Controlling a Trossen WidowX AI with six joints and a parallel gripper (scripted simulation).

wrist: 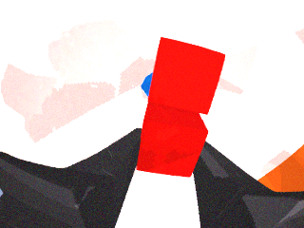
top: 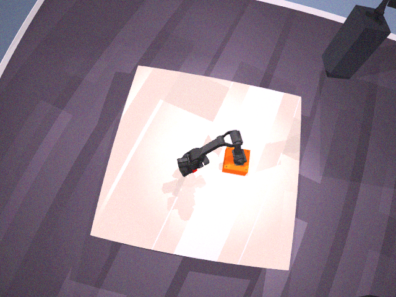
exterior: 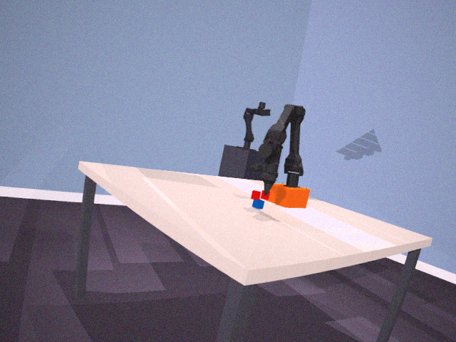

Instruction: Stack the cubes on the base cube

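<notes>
My gripper tip is 1 cm short of the blue cube, 2 cm to the left of it and 4 cm above it.
</notes>
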